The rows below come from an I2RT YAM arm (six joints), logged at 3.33 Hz.
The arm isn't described. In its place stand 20 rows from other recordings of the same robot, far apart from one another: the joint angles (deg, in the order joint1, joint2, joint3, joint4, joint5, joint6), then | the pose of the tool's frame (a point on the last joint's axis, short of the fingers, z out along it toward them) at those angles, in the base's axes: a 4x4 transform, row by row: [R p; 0 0 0 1], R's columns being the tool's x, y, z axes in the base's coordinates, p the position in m.
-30.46, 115.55, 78.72, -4.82, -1.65, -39.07 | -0.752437 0.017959 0.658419 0.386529; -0.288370 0.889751 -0.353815 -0.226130; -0.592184 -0.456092 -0.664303 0.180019; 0 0 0 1
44.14, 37.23, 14.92, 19.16, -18.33, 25.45 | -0.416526 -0.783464 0.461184 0.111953; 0.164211 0.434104 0.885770 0.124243; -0.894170 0.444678 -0.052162 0.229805; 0 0 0 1
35.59, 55.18, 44.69, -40.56, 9.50, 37.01 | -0.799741 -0.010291 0.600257 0.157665; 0.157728 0.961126 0.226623 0.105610; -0.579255 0.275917 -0.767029 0.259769; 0 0 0 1
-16.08, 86.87, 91.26, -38.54, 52.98, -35.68 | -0.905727 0.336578 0.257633 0.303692; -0.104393 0.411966 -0.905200 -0.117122; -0.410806 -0.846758 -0.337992 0.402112; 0 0 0 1
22.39, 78.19, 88.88, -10.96, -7.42, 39.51 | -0.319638 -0.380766 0.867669 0.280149; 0.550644 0.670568 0.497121 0.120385; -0.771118 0.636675 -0.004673 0.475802; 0 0 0 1
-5.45, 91.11, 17.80, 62.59, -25.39, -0.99 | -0.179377 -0.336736 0.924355 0.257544; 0.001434 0.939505 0.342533 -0.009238; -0.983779 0.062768 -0.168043 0.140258; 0 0 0 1
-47.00, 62.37, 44.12, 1.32, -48.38, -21.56 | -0.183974 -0.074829 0.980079 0.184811; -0.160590 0.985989 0.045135 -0.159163; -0.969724 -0.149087 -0.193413 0.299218; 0 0 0 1
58.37, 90.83, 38.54, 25.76, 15.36, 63.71 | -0.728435 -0.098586 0.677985 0.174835; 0.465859 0.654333 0.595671 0.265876; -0.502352 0.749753 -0.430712 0.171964; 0 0 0 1
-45.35, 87.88, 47.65, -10.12, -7.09, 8.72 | -0.436213 0.725138 0.532817 0.218030; 0.655650 0.661679 -0.363737 -0.214458; -0.616313 0.190675 -0.764069 0.180716; 0 0 0 1
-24.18, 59.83, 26.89, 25.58, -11.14, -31.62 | -0.218571 0.132102 0.966838 0.215915; -0.465740 0.856540 -0.222320 -0.089406; -0.857504 -0.498887 -0.125690 0.244919; 0 0 0 1
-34.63, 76.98, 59.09, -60.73, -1.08, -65.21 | -0.851267 -0.495380 0.173041 0.192706; -0.515211 0.851602 -0.096600 -0.132272; -0.099508 -0.171385 -0.980166 0.245113; 0 0 0 1
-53.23, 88.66, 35.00, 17.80, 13.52, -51.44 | -0.916294 0.281973 0.284423 0.170139; -0.043925 0.635122 -0.771161 -0.241581; -0.398090 -0.719104 -0.569573 0.152007; 0 0 0 1
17.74, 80.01, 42.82, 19.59, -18.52, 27.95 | -0.524976 -0.374970 0.764067 0.290248; 0.298671 0.759471 0.577926 0.104726; -0.796992 0.531602 -0.286711 0.240622; 0 0 0 1
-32.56, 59.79, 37.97, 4.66, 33.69, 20.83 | 0.085665 0.924461 0.371529 0.188211; 0.296348 0.332380 -0.895378 -0.143611; -0.951230 0.186805 -0.245489 0.275712; 0 0 0 1
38.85, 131.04, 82.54, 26.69, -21.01, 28.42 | -0.656547 -0.605292 0.450076 0.381525; 0.041666 0.566677 0.822886 0.323692; -0.753134 0.559016 -0.346830 0.129047; 0 0 0 1
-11.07, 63.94, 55.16, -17.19, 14.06, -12.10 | -0.504178 0.301615 0.809218 0.246516; -0.108552 0.907463 -0.405866 -0.057043; -0.856750 -0.292471 -0.424782 0.325035; 0 0 0 1
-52.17, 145.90, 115.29, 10.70, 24.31, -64.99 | -0.955746 0.215402 0.200376 0.344211; -0.115761 0.350808 -0.929265 -0.467170; -0.270459 -0.911337 -0.310348 0.152149; 0 0 0 1
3.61, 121.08, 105.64, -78.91, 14.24, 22.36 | -0.950619 0.304914 -0.057884 0.399945; 0.309495 0.917415 -0.250125 0.016458; -0.023163 -0.255689 -0.966482 0.224018; 0 0 0 1
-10.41, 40.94, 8.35, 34.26, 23.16, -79.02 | -0.537212 0.133427 0.832827 0.160738; -0.818990 0.153535 -0.552885 -0.043766; -0.201638 -0.979094 0.026794 0.208193; 0 0 0 1
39.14, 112.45, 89.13, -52.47, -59.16, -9.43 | -0.661913 -0.603668 -0.444361 0.284897; -0.646982 0.160738 0.745370 0.271270; -0.378531 0.780864 -0.496957 0.226178; 0 0 0 1
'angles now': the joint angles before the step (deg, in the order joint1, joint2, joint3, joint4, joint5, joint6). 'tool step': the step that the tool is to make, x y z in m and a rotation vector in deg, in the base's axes. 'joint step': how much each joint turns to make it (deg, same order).
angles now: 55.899 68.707 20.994 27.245 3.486 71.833
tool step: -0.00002 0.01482 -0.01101 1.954 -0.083 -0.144
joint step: 2.187 6.646 -0.001 8.199 1.859 1.727
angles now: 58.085 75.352 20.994 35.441 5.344 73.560
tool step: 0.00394 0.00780 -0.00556 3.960 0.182 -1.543
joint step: 0.327 4.832 -0.065 7.891 1.114 2.710
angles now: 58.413 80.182 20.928 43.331 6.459 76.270
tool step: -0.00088 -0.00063 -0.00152 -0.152 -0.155 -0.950
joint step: 0.263 0.153 -0.350 0.438 1.224 0.131
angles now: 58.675 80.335 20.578 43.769 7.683 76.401
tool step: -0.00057 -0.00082 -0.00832 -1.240 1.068 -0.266
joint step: 0.044 1.485 -0.633 0.456 0.219 0.350
